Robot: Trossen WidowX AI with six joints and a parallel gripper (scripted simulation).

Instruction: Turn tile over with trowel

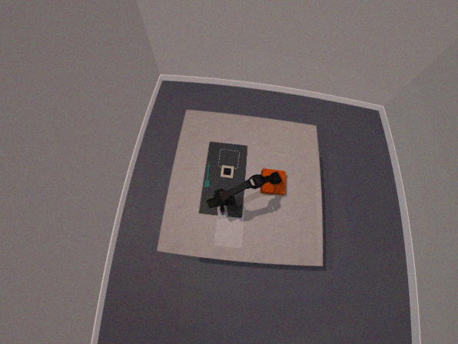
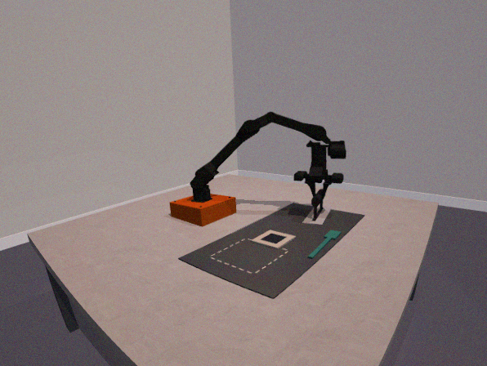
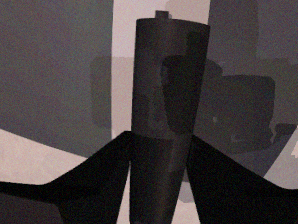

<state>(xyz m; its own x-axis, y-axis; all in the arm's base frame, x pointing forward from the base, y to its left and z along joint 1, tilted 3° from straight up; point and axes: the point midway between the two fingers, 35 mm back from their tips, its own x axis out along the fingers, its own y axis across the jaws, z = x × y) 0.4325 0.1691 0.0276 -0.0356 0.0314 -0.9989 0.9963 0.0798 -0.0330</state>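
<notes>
My gripper tip is 230 mm to the left of the dark mat, 80 mm above it and 40 mm past it. The rest, counted from my gripper tip: tan square tile (280 mm to the right, 60 mm below, 60 mm behind); green trowel (230 mm to the right, 100 mm ahead, 60 mm below).
</notes>
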